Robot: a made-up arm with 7 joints. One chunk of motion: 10 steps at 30 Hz.
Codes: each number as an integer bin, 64 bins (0 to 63) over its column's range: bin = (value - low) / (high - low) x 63, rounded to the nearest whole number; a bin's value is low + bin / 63 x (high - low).
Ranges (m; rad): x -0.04..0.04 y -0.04..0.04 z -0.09..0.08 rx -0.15..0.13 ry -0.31..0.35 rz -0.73..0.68
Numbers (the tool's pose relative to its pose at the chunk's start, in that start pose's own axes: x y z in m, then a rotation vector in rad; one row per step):
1: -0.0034 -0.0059 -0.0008 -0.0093 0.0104 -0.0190
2: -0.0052 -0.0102 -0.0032 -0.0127 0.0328 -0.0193
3: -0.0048 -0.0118 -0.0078 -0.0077 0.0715 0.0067
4: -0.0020 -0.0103 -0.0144 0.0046 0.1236 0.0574
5: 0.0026 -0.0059 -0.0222 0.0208 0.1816 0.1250
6: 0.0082 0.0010 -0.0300 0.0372 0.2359 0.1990
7: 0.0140 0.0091 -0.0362 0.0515 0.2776 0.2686
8: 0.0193 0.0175 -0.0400 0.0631 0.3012 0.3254
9: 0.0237 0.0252 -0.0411 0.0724 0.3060 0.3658
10: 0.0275 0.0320 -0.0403 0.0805 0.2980 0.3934
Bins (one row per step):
1: 29 27 33 32 31 32
2: 27 23 32 31 33 32
3: 28 22 30 32 36 33
4: 30 23 28 35 41 35
5: 34 27 25 38 47 38
6: 38 32 22 42 52 42
7: 43 39 20 45 56 45
8: 47 45 19 48 58 47
9: 50 51 18 50 59 49
10: 53 57 18 52 58 50

